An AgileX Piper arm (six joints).
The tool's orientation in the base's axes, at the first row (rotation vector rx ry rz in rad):
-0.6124, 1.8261, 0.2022
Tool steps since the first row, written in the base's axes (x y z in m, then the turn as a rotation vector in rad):
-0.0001, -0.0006, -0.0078, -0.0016, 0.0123, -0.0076
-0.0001, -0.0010, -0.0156, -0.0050, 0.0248, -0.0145
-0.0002, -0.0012, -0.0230, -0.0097, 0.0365, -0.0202
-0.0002, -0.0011, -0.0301, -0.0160, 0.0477, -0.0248
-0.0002, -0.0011, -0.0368, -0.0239, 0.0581, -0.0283
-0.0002, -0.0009, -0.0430, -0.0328, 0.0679, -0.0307
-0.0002, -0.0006, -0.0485, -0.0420, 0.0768, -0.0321
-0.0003, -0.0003, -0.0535, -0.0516, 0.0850, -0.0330
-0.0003, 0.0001, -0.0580, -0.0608, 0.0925, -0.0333
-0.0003, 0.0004, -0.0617, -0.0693, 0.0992, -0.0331
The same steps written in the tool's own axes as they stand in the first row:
0.0074, 0.0008, 0.0023, 0.0036, 0.0125, 0.0065
0.0148, 0.0017, 0.0048, 0.0069, 0.0259, 0.0114
0.0217, 0.0028, 0.0072, 0.0096, 0.0391, 0.0145
0.0282, 0.0040, 0.0097, 0.0118, 0.0526, 0.0156
0.0344, 0.0051, 0.0120, 0.0136, 0.0659, 0.0147
0.0401, 0.0063, 0.0142, 0.0148, 0.0791, 0.0122
0.0451, 0.0074, 0.0162, 0.0154, 0.0915, 0.0089
0.0497, 0.0085, 0.0180, 0.0159, 0.1035, 0.0047
0.0537, 0.0096, 0.0197, 0.0159, 0.1145, 0.0003
0.0570, 0.0105, 0.0211, 0.0155, 0.1244, -0.0040

